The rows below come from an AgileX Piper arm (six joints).
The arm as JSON. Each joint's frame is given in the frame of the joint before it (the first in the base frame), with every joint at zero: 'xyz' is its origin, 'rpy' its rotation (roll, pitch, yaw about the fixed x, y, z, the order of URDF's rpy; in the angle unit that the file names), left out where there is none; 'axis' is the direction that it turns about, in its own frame. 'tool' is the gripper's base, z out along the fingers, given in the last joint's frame.
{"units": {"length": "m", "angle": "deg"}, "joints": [
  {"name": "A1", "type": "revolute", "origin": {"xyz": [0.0, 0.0, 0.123]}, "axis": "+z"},
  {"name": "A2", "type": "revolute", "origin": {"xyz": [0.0, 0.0, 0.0]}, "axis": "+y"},
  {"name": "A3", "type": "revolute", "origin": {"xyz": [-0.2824, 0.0, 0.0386]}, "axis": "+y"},
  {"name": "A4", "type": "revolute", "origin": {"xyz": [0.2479, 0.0, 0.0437]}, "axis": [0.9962, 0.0, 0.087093]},
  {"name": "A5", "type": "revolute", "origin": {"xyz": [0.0, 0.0, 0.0]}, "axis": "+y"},
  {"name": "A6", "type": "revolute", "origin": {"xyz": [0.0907, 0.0, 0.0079]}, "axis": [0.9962, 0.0, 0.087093]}
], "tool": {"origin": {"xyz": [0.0, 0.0, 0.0], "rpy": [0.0, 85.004, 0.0]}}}
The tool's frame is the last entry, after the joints.
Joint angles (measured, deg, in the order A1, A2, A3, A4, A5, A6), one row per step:
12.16 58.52 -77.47 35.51 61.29 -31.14
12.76 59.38 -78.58 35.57 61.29 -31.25
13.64 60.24 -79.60 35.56 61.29 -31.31
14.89 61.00 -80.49 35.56 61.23 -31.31
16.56 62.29 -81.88 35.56 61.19 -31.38
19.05 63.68 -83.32 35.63 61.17 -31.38
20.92 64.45 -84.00 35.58 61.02 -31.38
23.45 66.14 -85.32 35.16 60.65 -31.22
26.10 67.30 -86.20 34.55 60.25 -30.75
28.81 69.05 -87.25 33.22 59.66 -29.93
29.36 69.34 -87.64 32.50 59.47 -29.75
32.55 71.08 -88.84 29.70 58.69 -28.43
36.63 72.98 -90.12 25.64 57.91 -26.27
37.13 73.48 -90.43 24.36 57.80 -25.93
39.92 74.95 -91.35 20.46 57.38 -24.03
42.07 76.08 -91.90 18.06 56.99 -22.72
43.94 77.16 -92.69 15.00 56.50 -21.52
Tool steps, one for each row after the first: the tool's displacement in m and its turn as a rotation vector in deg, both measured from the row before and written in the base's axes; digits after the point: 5 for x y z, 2 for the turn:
0.00259 0.00251 0.00298 0.04 -0.30 0.67
0.00232 0.00333 0.00242 -0.01 -0.20 0.90
0.00134 0.00439 0.00211 0.06 -0.17 1.22
0.00292 0.00643 0.00280 0.01 -0.17 1.68
0.00165 0.00936 0.00260 0.09 -0.04 2.51
0.00012 0.00676 0.00088 0.00 -0.03 1.77
0.00338 0.01039 0.00071 -0.22 0.07 2.09
0.00032 0.00995 0.00016 -0.18 0.12 1.98
0.00341 0.01148 -0.00167 -0.70 0.32 1.50
0.00049 0.00171 0.00056 -0.34 -0.39 0.09
0.00246 0.01235 -0.00184 -1.45 -0.34 1.10
0.00069 0.01525 -0.00293 -2.04 -0.46 1.12
0.00187 0.00214 -0.00113 -0.85 -0.37 -0.20
0.00123 0.01061 -0.00317 -2.10 -0.68 0.20
0.00007 0.00907 -0.00286 -1.25 -0.32 0.45
0.00094 0.00750 -0.00146 -1.43 -1.19 -0.01

